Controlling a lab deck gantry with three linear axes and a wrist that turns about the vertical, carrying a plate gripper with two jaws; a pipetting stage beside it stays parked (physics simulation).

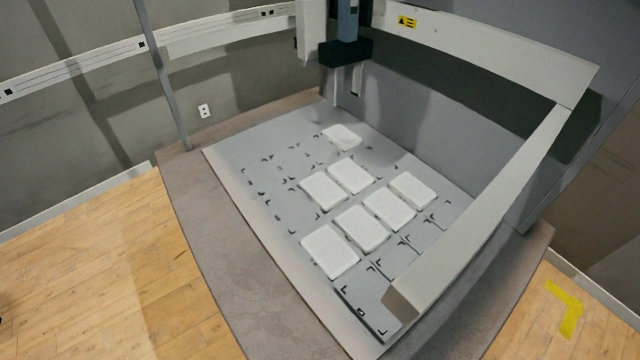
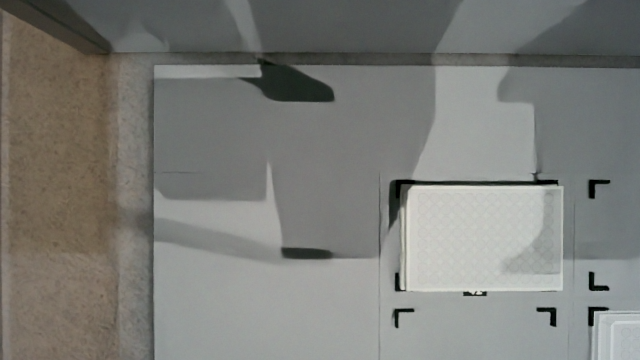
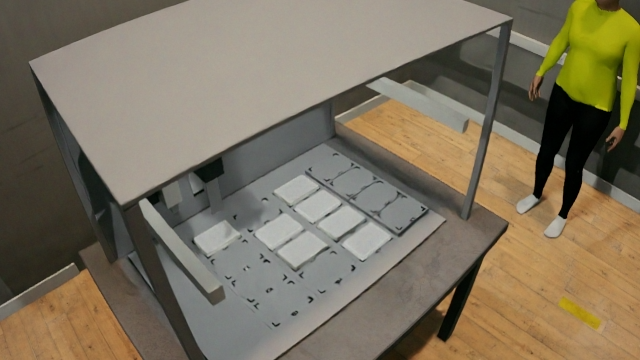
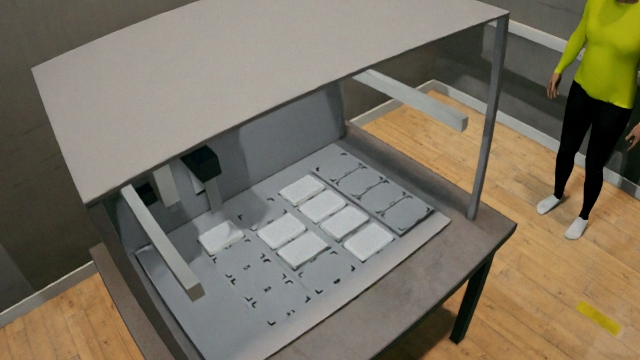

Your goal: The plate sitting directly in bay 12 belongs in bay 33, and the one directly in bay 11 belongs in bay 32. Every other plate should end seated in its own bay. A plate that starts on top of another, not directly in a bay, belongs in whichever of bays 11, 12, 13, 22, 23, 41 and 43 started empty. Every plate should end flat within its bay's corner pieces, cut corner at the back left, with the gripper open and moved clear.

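Places are measured from the robot's base along level axes (x ahead, y left, z up), in centimetres.
Where they show: gripper, fingertip midpoint: (image 1: 343, 99) (image 3: 207, 201) (image 4: 209, 201); robot's base, origin of the base link: (image 1: 242, 170) (image 3: 275, 325) (image 4: 271, 324).
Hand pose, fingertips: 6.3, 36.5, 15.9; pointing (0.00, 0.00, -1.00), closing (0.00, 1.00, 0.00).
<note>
Things, the pixels of their centre, and the offset from my fingertips, as dx, dy, dz. "*": a spot on its surface instead.
- white plate, body centre: (image 2: 480, 236) (image 3: 216, 238) (image 4: 220, 237) (image 1: 341, 136) +0.1, -0.1, -15.2
- bay 32, surface spot: (image 1: 351, 175) * +17.5, -11.3, -14.5
- bay 22, surface spot: (image 1: 323, 191) * +17.5, -21.9, -14.4
- bay 43, surface spot: (image 1: 412, 190) * +33.3, -0.9, -14.4
- bay 33, surface spot: (image 1: 389, 208) * +33.4, -11.5, -14.5
- bay 23, surface spot: (image 1: 361, 228) * +33.3, -22.1, -14.4
- bay 13, surface spot: (image 1: 330, 251) * +33.7, -32.4, -14.4
- raised platform, surface spot: (image 4: 407, 212) (image 3: 403, 212) * +49.8, -32.4, -14.5
- roof, surface spot: (image 3: 260, 75) * -2.4, -35.9, +53.2
My gripper (image 1: 345, 100) (image 3: 206, 201) (image 4: 208, 201) is raised near the back wall above the back-left part of the deck. Its two jaws are apart and empty. A white plate (image 1: 341, 137) (image 2: 485, 237) (image 3: 217, 238) (image 4: 221, 237) lies in bay 41 below it, clear of the jaws. It looks thick; whether it is one plate or two stacked is unclear. Plates lie in bay 32 (image 1: 351, 175) and bay 22 (image 1: 323, 191). Further plates lie in bay 43 (image 1: 412, 190), bay 33 (image 1: 389, 208), bay 23 (image 1: 361, 228) and bay 13 (image 1: 330, 251). Bays 11 and 12 hold no plate. Cut corners are too small to tell.
A raised platform (image 3: 402, 212) (image 4: 407, 212) with empty bays stands on the right. The parked stage's pale column (image 1: 311, 32) hangs beside my gripper. A long beam (image 1: 480, 215) crosses the right side. Posts hold a roof (image 3: 260, 75) (image 4: 260, 75), and a person (image 3: 587, 100) stands beyond the table.
</note>
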